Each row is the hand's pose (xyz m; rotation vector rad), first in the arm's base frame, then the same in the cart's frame.
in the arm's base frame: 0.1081 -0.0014 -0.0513 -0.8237 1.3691 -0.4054
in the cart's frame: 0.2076 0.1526 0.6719 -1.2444 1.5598 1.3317
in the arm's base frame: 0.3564 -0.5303 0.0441 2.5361 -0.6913 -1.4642
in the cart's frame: 0.5611 0.1690 0.1972 1.3682 1.1012 -2.1069
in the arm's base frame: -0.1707 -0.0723 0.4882 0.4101 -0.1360 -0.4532
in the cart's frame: 0.6913 -0.0542 0.9834 0.6273 1.1924 0.4352
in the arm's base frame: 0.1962 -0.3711 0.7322 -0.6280 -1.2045 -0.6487
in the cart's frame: 1.0772 0.1847 0.7050 0.1975 -0.2290 0.3199
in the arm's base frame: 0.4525 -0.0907 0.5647 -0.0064 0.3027 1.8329
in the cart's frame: 0.8199 0.5090 0.7366 -1.3610 -0.5814 -2.7074
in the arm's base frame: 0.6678 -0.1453 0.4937 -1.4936 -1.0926 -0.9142
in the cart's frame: 0.8014 0.6702 0.5691 -0.5632 -0.6101 0.3538
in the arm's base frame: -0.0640 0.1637 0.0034 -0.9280 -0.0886 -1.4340
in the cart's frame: 0.1635 0.0740 0.8993 -0.8593 0.4669 0.1263
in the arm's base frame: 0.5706 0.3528 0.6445 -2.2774 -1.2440 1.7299
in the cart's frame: 0.6914 0.8105 1.0677 -0.1604 -2.2540 1.9121
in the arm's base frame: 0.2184 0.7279 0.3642 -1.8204 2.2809 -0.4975
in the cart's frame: 0.2391 0.6116 1.3825 2.5874 -0.9551 -1.1699
